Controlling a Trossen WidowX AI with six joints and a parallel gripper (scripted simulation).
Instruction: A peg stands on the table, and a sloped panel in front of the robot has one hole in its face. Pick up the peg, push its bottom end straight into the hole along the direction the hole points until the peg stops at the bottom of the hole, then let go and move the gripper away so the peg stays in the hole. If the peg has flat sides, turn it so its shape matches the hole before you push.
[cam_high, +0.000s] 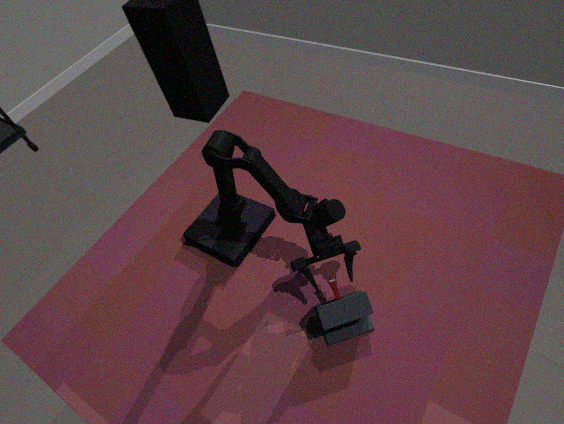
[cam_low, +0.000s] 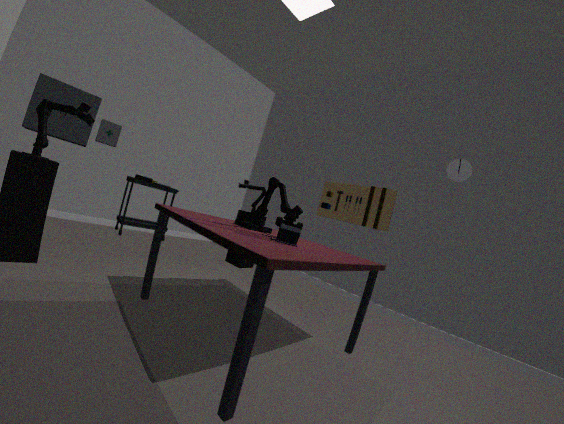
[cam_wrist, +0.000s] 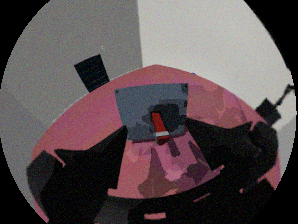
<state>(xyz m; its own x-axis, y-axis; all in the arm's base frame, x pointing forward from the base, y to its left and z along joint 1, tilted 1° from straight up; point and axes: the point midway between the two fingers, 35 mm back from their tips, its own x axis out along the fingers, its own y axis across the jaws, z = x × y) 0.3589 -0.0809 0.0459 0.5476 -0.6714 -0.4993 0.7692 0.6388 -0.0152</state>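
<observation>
The red peg lies right at my gripper tip. From my gripper tip the other things lie so: sloped grey panel (40 mm to the right, 30 mm below, 30 mm ahead).
</observation>
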